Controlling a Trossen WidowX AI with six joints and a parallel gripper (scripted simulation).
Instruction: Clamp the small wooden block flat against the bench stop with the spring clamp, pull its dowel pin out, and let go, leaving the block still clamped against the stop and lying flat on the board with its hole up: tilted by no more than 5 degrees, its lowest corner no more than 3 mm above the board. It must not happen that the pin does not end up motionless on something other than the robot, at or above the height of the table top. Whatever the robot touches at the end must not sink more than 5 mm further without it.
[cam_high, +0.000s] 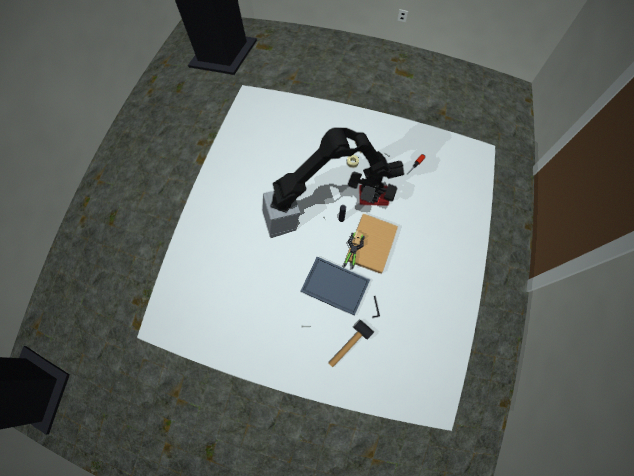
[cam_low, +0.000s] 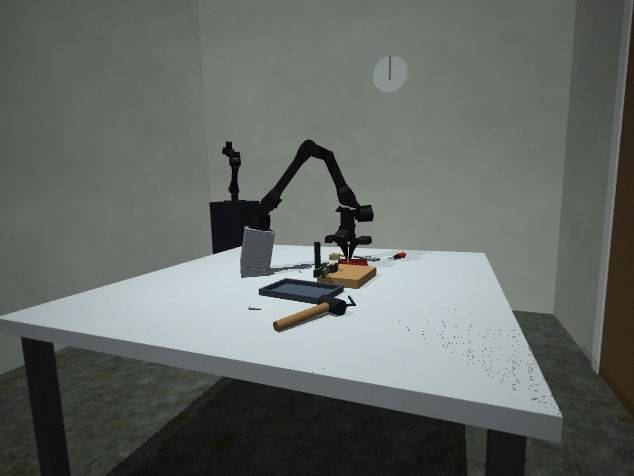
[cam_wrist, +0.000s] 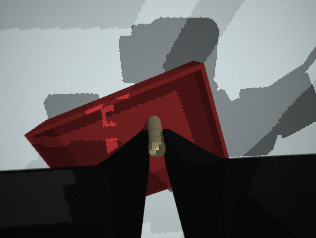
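Right now the dowel pin is 4 cm below my hand. The rest, counted from my hand: scraper: 18 cm to the left, 6 cm below, 3 cm ahead; small wooden block: 20 cm to the right, 2 cm below, 1 cm ahead; red tray: 6 cm below, 1 cm to the left, 1 cm ahead.
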